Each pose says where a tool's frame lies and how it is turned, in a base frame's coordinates. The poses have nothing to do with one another.
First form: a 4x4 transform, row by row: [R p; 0 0 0 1], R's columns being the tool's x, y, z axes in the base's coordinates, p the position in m. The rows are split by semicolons.
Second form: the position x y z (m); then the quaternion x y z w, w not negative. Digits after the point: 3 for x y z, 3 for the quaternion.
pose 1, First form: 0.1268, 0.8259, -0.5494, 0.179; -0.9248, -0.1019, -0.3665, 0.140; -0.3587, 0.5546, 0.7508, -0.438; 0, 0, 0, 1
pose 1, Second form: 0.179, 0.140, -0.438, 0.346, -0.072, -0.657, 0.666
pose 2, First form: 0.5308, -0.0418, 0.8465, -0.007; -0.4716, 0.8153, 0.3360, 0.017; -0.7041, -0.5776, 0.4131, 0.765; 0, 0, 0, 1
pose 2, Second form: -0.007, 0.017, 0.765, -0.275, 0.467, -0.129, 0.831
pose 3, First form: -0.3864, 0.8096, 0.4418, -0.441; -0.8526, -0.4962, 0.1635, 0.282; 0.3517, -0.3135, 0.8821, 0.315; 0, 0, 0, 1
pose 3, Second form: -0.441, 0.282, 0.315, -0.239, 0.045, -0.831, 0.500
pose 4, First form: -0.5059, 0.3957, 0.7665, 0.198; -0.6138, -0.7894, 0.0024, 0.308; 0.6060, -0.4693, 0.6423, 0.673; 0, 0, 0, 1
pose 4, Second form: 0.198, 0.308, 0.673, -0.400, 0.136, -0.857, 0.295
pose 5, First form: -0.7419, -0.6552, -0.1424, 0.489; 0.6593, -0.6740, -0.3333, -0.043; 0.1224, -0.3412, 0.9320, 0.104; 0, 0, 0, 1
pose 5, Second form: 0.489, -0.043, 0.104, -0.005, -0.184, 0.915, 0.359
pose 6, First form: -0.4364, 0.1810, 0.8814, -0.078; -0.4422, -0.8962, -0.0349, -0.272; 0.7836, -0.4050, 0.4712, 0.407; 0, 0, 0, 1
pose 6, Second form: -0.078, -0.272, 0.407, -0.497, 0.131, -0.837, 0.186
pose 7, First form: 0.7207, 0.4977, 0.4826, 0.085; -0.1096, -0.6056, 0.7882, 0.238; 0.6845, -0.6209, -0.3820, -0.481; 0, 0, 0, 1
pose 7, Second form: 0.085, 0.238, -0.481, -0.823, -0.118, -0.355, 0.428
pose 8, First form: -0.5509, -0.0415, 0.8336, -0.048; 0.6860, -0.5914, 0.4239, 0.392; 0.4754, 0.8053, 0.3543, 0.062; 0, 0, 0, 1
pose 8, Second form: -0.048, 0.392, 0.062, 0.414, 0.389, 0.790, 0.230
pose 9, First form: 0.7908, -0.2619, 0.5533, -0.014; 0.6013, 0.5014, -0.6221, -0.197; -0.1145, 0.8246, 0.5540, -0.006; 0, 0, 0, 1
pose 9, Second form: -0.014, -0.197, -0.006, 0.429, 0.198, 0.256, 0.844
